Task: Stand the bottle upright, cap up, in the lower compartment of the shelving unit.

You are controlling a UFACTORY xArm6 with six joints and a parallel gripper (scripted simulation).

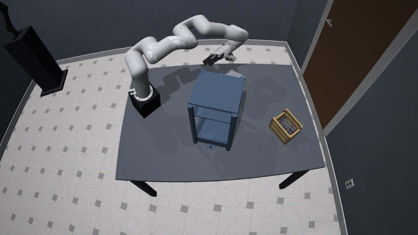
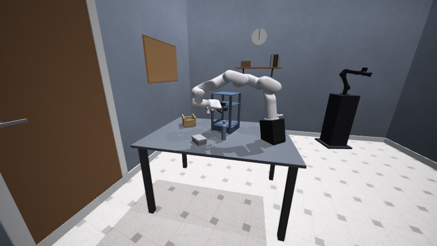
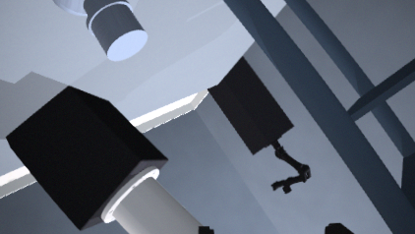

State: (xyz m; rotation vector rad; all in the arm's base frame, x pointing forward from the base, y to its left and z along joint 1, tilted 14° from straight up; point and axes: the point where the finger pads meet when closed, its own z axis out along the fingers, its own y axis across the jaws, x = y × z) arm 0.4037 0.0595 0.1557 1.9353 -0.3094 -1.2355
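My gripper is now 19 cm above the bottle. Round my hand: grey box (22 cm ahead, 8 cm to the left, 28 cm below); wooden crate (40 cm ahead, 41 cm to the right, 26 cm below); blue shelving unit (2 cm behind, 29 cm to the right, 11 cm below).
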